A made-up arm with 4 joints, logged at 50 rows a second.
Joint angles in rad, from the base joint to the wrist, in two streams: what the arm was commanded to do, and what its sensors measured. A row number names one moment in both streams.
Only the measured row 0 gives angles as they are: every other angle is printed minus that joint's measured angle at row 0.
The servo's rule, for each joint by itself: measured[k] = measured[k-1] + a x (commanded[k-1-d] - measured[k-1]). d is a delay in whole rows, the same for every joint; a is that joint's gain. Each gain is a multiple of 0.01, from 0.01 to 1. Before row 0 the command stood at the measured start. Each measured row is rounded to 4 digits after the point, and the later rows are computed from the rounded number. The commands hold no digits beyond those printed.
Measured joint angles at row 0:
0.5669, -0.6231, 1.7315, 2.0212
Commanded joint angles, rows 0 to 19:
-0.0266, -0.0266, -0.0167, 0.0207
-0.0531, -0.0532, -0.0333, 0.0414
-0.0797, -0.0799, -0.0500, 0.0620
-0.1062, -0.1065, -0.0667, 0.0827
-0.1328, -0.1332, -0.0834, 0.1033
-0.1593, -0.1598, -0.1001, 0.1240
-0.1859, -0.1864, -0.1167, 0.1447
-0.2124, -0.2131, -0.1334, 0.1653
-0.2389, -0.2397, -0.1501, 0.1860
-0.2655, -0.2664, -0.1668, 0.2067
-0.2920, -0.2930, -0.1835, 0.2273
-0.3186, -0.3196, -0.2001, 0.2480
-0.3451, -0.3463, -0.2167, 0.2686
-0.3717, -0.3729, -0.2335, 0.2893
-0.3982, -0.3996, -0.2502, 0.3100
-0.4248, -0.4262, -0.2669, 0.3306
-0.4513, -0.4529, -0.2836, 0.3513
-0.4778, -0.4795, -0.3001, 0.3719
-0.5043, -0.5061, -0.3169, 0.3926
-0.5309, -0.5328, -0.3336, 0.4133
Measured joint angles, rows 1 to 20:
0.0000, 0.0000, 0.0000, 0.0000
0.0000, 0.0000, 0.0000, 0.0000
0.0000, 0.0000, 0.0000, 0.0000
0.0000, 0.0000, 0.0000, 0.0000
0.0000, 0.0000, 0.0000, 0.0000
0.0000, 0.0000, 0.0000, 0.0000
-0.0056, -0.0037, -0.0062, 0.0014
-0.0156, -0.0106, -0.0162, 0.0042
-0.0291, -0.0203, -0.0287, 0.0082
-0.0453, -0.0324, -0.0428, 0.0134
-0.0637, -0.0465, -0.0578, 0.0197
-0.0838, -0.0624, -0.0735, 0.0270
-0.1052, -0.0798, -0.0895, 0.0352
-0.1277, -0.0985, -0.1057, 0.0443
-0.1511, -0.1183, -0.1221, 0.0542
-0.1751, -0.1390, -0.1386, 0.0649
-0.1996, -0.1606, -0.1552, 0.0763
-0.2246, -0.1829, -0.1718, 0.0883
-0.2499, -0.2058, -0.1884, 0.1009
-0.2755, -0.2292, -0.2051, 0.1141
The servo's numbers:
d 6
a 0.21 0.14 0.37 0.07

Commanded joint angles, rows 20 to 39:
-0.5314, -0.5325, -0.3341, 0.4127
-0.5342, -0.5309, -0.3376, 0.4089
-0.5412, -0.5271, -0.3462, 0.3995
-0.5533, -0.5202, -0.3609, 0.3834
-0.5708, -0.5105, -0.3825, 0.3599
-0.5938, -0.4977, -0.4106, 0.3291
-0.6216, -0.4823, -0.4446, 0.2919
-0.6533, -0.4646, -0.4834, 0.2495
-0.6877, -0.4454, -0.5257, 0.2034
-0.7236, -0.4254, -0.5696, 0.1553
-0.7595, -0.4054, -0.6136, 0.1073
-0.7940, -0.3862, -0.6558, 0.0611
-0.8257, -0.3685, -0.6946, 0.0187
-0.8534, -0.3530, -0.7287, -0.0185
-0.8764, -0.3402, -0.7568, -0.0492
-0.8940, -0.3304, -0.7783, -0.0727
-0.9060, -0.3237, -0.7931, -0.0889
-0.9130, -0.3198, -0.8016, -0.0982
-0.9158, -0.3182, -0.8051, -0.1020
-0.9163, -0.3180, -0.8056, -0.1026
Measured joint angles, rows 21 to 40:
-0.3013, -0.2531, -0.2218, 0.1278
-0.3272, -0.2773, -0.2385, 0.1420
-0.3533, -0.3019, -0.2552, 0.1567
-0.3794, -0.3268, -0.2718, 0.1718
-0.4056, -0.3519, -0.2885, 0.1873
-0.4319, -0.3772, -0.3052, 0.2031
-0.4528, -0.3989, -0.3159, 0.2178
-0.4699, -0.4174, -0.3239, 0.2312
-0.4849, -0.4328, -0.3322, 0.2430
-0.4993, -0.4450, -0.3428, 0.2528
-0.5143, -0.4542, -0.3575, 0.2603
-0.5310, -0.4603, -0.3771, 0.2651
-0.5500, -0.4634, -0.4021, 0.2670
-0.5717, -0.4636, -0.4322, 0.2658
-0.5961, -0.4611, -0.4668, 0.2614
-0.6229, -0.4561, -0.5048, 0.2540
-0.6516, -0.4490, -0.5451, 0.2437
-0.6815, -0.4402, -0.5861, 0.2309
-0.7118, -0.4302, -0.6262, 0.2160
-0.7415, -0.4194, -0.6641, 0.1996

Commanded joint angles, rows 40 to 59:
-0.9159, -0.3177, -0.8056, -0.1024
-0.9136, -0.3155, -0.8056, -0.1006
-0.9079, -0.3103, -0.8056, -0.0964
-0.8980, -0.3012, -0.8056, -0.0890
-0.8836, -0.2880, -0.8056, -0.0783
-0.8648, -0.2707, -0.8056, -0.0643
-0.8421, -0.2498, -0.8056, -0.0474
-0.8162, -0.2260, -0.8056, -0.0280
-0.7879, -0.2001, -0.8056, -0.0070
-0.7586, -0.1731, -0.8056, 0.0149
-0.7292, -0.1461, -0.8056, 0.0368
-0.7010, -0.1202, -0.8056, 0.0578
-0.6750, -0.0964, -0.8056, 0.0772
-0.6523, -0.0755, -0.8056, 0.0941
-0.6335, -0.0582, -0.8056, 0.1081
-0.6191, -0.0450, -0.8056, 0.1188
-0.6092, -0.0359, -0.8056, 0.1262
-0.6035, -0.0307, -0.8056, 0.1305
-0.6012, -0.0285, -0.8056, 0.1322
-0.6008, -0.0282, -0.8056, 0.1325
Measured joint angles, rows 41 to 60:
-0.7698, -0.4083, -0.6984, 0.1822
-0.7959, -0.3974, -0.7280, 0.1644
-0.8190, -0.3871, -0.7521, 0.1467
-0.8387, -0.3777, -0.7704, 0.1296
-0.8549, -0.3694, -0.7832, 0.1134
-0.8678, -0.3622, -0.7915, 0.0983
-0.8779, -0.3560, -0.7967, 0.0843
-0.8854, -0.3503, -0.8000, 0.0714
-0.8901, -0.3447, -0.8021, 0.0597
-0.8918, -0.3386, -0.8034, 0.0493
-0.8901, -0.3315, -0.8042, 0.0404
-0.8848, -0.3230, -0.8047, 0.0331
-0.8758, -0.3128, -0.8050, 0.0275
-0.8633, -0.3006, -0.8052, 0.0236
-0.8475, -0.2865, -0.8053, 0.0215
-0.8288, -0.2706, -0.8054, 0.0210
-0.8079, -0.2532, -0.8055, 0.0221
-0.7855, -0.2346, -0.8055, 0.0246
-0.7623, -0.2153, -0.8055, 0.0283
-0.7392, -0.1957, -0.8055, 0.0329

